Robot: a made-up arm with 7 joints.
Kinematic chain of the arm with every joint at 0, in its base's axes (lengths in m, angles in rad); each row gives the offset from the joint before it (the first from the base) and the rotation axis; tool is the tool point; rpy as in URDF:
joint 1: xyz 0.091 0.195 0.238 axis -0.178 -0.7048 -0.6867
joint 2: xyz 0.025 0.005 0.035 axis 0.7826 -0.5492 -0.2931
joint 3: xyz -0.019 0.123 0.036 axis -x
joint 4: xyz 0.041 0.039 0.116 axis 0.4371 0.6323 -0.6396
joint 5: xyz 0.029 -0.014 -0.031 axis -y
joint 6: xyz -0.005 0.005 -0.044 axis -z
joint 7: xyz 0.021 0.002 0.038 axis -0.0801 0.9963 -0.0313
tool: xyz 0.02 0.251 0.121 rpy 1.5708 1.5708 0
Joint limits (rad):
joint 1: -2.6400..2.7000
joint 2: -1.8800..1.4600
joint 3: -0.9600..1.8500
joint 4: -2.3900..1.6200
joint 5: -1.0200..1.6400
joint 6: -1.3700..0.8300
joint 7: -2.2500..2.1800
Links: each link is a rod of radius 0.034 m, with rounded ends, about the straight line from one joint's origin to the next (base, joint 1, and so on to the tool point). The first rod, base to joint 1, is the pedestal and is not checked.
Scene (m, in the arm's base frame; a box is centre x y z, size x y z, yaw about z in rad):
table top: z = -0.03
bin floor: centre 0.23 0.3 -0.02 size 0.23 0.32 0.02 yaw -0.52
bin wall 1: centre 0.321 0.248 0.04 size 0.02 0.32 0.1 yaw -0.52
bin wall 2: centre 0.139 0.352 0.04 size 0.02 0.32 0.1 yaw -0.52
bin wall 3: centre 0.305 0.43 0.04 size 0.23 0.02 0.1 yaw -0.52
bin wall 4: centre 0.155 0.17 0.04 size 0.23 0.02 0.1 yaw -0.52
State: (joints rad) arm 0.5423 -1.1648 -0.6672 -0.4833 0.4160 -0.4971 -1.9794
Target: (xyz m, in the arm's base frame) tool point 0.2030 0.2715 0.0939
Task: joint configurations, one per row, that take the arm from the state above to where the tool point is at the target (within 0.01 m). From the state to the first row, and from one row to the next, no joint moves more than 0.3 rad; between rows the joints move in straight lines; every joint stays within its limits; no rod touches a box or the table.
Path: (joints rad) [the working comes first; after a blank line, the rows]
Joints at the target: 0.9276 -0.7329 -0.6534 -0.8589 0.6739 -0.6841 -2.0883
Straight joint move there: touches bin wall 2.

1: 0.7022 -0.9270 -0.6250 -0.4695 0.4034 -0.5121 -1.9562
2: 0.8621 -0.6893 -0.5828 -0.4558 0.3908 -0.5271 -1.9330
3: 1.0220 -0.4515 -0.5407 -0.4420 0.3783 -0.5421 -1.9098
4: 1.1820 -0.2138 -0.4985 -0.4282 0.3657 -0.5571 -1.8866
5: 1.0512 -0.2561 -0.5767 -0.6860 0.3988 -0.5181 -2.0683
6: 0.9204 -0.2984 -0.6549 -0.9437 0.4320 -0.4792 -2.2500
7: 0.9240 -0.5157 -0.6542 -0.9013 0.5530 -0.5817 -2.1692
8: 0.9276 -0.7329 -0.6534 -0.8589 0.6739 -0.6841 -2.0883

